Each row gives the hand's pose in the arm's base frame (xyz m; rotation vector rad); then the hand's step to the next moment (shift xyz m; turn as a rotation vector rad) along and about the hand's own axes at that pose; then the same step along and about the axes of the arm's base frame.
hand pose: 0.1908 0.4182 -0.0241 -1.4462 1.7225 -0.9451
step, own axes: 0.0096 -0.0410 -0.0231 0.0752 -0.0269 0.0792
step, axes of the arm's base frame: -0.0013 -0.0119 0.0465 0.0705 -0.0853 -0.0201
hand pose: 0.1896 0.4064 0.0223 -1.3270 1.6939 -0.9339
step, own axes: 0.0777 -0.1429 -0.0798 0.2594 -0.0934 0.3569
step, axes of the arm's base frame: -0.0252 -0.0960 0.1516 0.3187 -0.3015 -0.1047
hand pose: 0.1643 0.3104 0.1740 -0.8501 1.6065 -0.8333
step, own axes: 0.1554 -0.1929 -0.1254 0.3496 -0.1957 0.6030
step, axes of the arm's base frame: -0.1278 -0.2192 0.1127 0.5565 -0.4517 -0.1017
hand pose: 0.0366 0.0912 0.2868 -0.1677 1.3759 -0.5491
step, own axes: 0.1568 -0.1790 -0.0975 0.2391 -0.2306 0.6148
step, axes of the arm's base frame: -0.1277 -0.2076 -0.0822 0.5482 -0.4331 0.0130
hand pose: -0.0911 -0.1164 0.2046 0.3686 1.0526 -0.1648
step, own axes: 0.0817 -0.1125 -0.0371 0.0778 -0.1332 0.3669
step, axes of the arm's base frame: -0.0247 -0.0870 -0.1120 0.2967 -0.2571 0.0652
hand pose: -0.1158 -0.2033 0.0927 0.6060 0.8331 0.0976
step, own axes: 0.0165 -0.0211 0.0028 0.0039 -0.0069 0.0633
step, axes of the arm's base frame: 0.0101 -0.0136 -0.0209 0.0471 -0.0340 0.0263
